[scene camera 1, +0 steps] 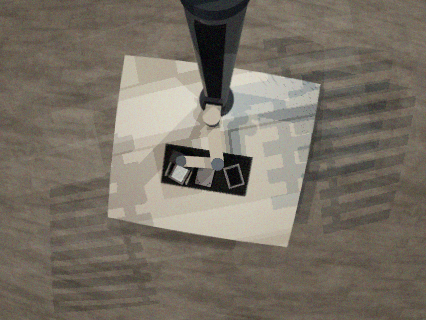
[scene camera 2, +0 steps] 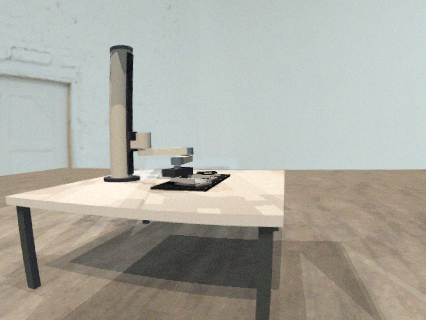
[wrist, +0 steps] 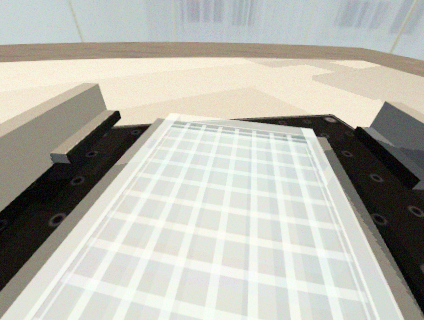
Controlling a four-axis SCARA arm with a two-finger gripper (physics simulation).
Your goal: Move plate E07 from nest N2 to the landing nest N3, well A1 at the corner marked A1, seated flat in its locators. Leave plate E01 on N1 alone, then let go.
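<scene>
A white gridded plate (scene camera 1: 179, 173) (wrist: 225, 210) sits in a grey nest at the left end of the black board (scene camera 1: 240, 190) (wrist: 310, 121). No label on it is legible, so the views do not confirm that it is E07. My gripper (scene camera 1: 179, 172) (wrist: 237, 107) is open and low over this plate, one finger out to each side, with gaps between the fingers and the plate's long edges. A grey flat piece (scene camera 1: 204, 177) lies mid-board; whether it is a plate or a bare nest is unclear. An empty rectangular nest frame (scene camera 1: 226, 178) is at the right. The A1 mark is not legible.
The arm's upper link (scene camera 1: 215, 142) (scene camera 2: 162, 151) and forearm (scene camera 1: 197, 161) pass over the board's back edge. The column (scene camera 2: 119, 115) stands on the table (scene camera 1: 200, 220) (scene camera 2: 150, 210) behind the board. The grey piece is close beside the plate's nest.
</scene>
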